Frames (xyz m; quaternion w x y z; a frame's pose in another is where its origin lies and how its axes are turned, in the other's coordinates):
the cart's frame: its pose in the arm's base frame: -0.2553 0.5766 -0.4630 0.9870 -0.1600 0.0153 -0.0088
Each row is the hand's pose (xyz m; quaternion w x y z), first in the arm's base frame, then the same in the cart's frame.
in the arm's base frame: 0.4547 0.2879 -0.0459 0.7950 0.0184 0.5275 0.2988
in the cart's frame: 0.7046 -0.3969 0.3279 0.7872 0.1361 0.4608 0.3866
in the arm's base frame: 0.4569 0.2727 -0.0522 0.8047 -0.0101 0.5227 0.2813
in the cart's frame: 0.7073 -0.4093 0.3172 0.8013 0.1099 0.4585 0.3682
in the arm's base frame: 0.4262 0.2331 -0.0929 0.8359 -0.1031 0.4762 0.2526
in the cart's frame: 0.6786 -0.4343 0.2651 0.8466 0.0239 0.4159 0.3313
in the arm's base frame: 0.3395 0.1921 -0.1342 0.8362 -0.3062 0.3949 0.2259
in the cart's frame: 0.5940 -0.4613 0.2101 0.8784 -0.1754 0.3381 0.2888
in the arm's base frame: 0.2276 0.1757 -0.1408 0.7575 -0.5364 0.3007 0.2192
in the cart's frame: 0.4827 -0.4761 0.1950 0.8361 -0.4142 0.2454 0.2629
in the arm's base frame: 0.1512 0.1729 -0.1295 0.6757 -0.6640 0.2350 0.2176
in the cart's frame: 0.4061 -0.4833 0.2023 0.7748 -0.5526 0.1809 0.2481
